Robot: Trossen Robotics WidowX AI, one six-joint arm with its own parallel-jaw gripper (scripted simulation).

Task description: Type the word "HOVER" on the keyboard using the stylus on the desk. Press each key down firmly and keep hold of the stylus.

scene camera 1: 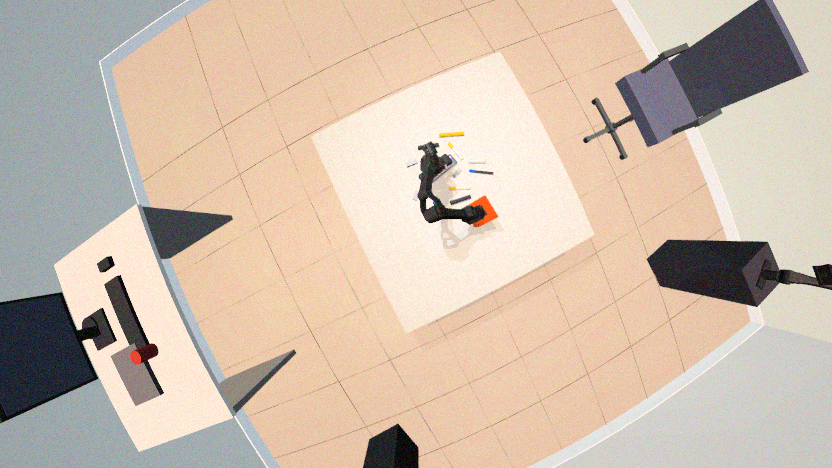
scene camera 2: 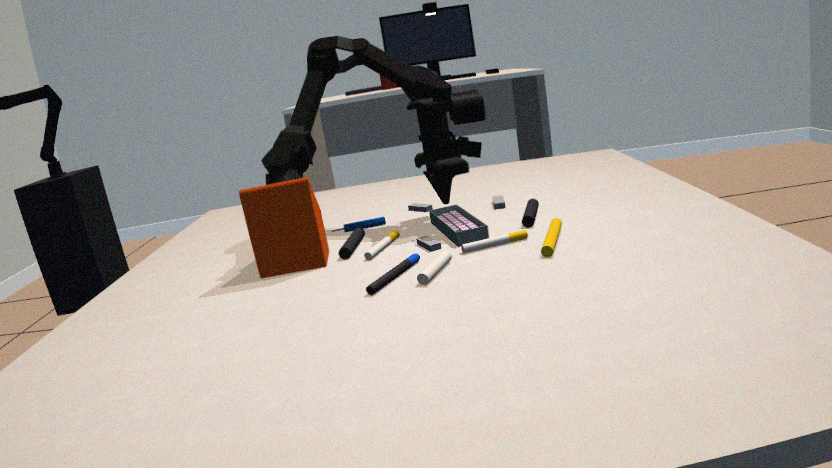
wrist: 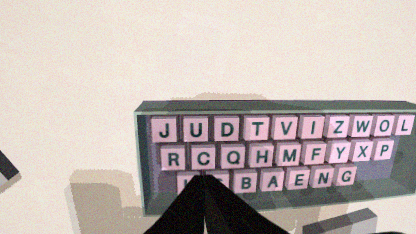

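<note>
My gripper point(scene camera 2: 446, 203) holds nothing, and it is shut. I can see the gripper in the wrist view point(wrist: 202, 183) too.
</note>
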